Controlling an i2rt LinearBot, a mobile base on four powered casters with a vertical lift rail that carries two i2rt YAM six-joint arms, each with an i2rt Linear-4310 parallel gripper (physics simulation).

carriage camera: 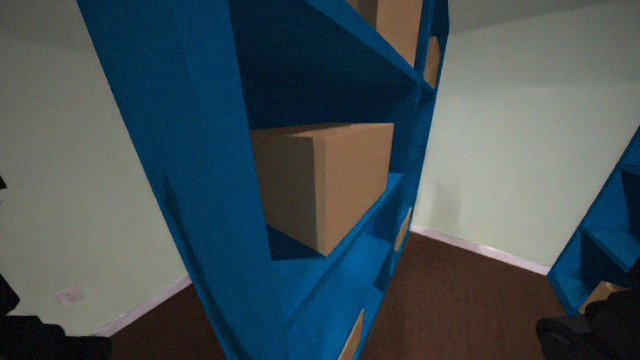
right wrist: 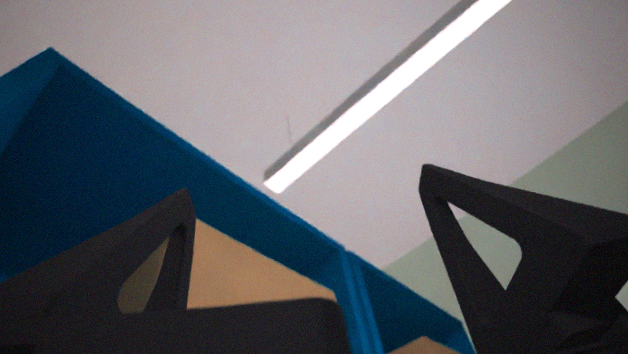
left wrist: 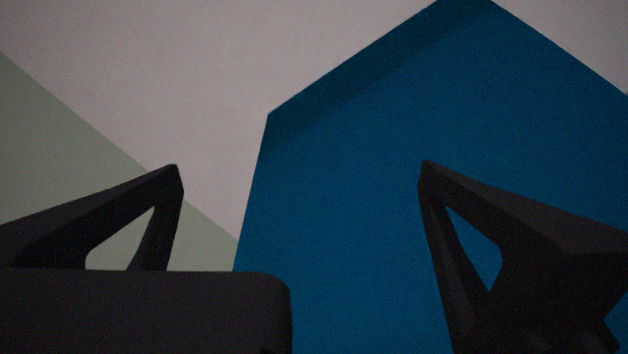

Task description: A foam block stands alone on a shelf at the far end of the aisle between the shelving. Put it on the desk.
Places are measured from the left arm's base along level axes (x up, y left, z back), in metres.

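Pixels of known places: left gripper, fingertip midpoint: (left wrist: 299,175); right gripper, fingertip midpoint: (right wrist: 308,189).
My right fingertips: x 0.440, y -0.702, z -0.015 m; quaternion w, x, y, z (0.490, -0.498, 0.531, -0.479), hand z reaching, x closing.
Observation:
Behind a point stands the place of what it marks.
The foam block and the desk do not show in any view. A blue shelf unit (carriage camera: 215,150) @(x 0.382, y -0.259, z -0.049 m) (left wrist: 350,200) @(x 0.624, y -0.043, z -0.211 m) (right wrist: 125,165) @(x 0.980, y -0.310, z -0.323 m) stands close in front, its end panel left of centre in the carriage view and its bays opening to the right. My left gripper (left wrist: 299,175) @(x 0.436, y 0.005, z -0.020 m) is open and empty, tilted up, with the shelf unit's end panel behind its fingers. My right gripper (right wrist: 308,189) @(x 0.440, y -0.702, z -0.015 m) is open and empty, tilted up, with the ceiling and the shelf's upper edge behind its fingers.
A large cardboard box (carriage camera: 355,185) @(x 0.230, y -0.440, z -0.313 m) sits in the near bay; other boxes (carriage camera: 400,30) @(x 0.629, y -0.597, z -0.514 m) (carriage camera: 354,335) @(x -0.603, y -0.497, z -0.386 m) are above and below. A second blue shelf unit (carriage camera: 612,245) @(x -0.360, y -2.107, z -0.624 m) stands at the right edge, across the brown floor (carriage camera: 460,300) @(x -0.894, y -1.364, z -0.698 m). A pale wall (carriage camera: 510,150) @(x 0.109, y -1.855, z -1.165 m) closes the far end.

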